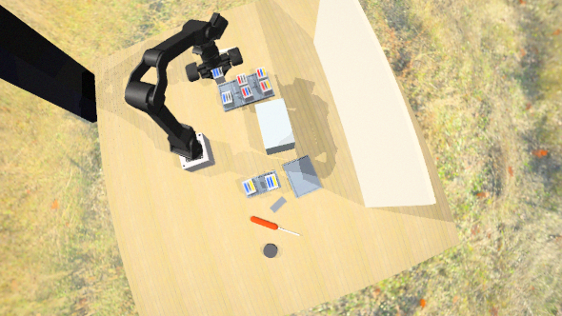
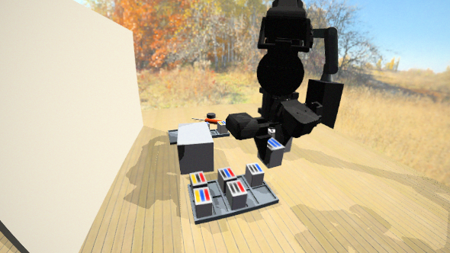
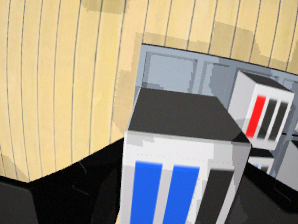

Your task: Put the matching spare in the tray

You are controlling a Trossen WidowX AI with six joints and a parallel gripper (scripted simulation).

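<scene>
Now: gripper tip 40 cm to the left of the grey-blue tray, 20 cm short of it and 12 cm above it. From my gripper tip the other things lie so: curved beige panel (40 cm ahead, 21 cm to the right, 10 cm above); then white spare (2 cm above); then pale grey box (20 cm to the right, 15 cm ahead, 7 cm below).
</scene>
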